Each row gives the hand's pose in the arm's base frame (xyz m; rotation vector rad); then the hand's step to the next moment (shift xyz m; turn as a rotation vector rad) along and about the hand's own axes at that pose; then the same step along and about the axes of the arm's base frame.
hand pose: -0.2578 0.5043 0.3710 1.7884 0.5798 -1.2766
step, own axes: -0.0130 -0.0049 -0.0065 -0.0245 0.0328 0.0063
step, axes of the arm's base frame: -0.0051 0.0094 0.0110 0.0124 -0.0205 0.0338
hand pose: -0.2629 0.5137 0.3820 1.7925 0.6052 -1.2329
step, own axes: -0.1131 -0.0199 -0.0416 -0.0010 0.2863 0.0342
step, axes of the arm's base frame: -0.0392 0.0542 0.1022 0.2028 -0.1771 0.1031
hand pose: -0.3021 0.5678 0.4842 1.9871 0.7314 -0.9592
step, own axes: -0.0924 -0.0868 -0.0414 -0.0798 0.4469 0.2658
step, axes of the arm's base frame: -0.1008 0.0657 0.0574 0.1964 -0.4673 0.1408
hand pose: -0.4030 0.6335 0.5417 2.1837 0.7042 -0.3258
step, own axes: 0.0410 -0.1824 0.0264 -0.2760 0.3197 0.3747
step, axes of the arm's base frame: -0.0732 0.0909 -0.1484 -0.0371 -0.5578 0.0791
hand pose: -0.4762 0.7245 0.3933 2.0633 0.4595 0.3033
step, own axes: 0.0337 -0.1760 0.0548 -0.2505 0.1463 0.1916
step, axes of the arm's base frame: 0.0167 0.0543 -0.1786 -0.1206 -0.3253 0.0224
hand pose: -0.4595 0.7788 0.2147 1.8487 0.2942 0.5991
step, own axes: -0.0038 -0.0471 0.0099 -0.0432 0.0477 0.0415
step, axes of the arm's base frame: 0.0062 0.0069 -0.0474 -0.0182 -0.0708 0.0226
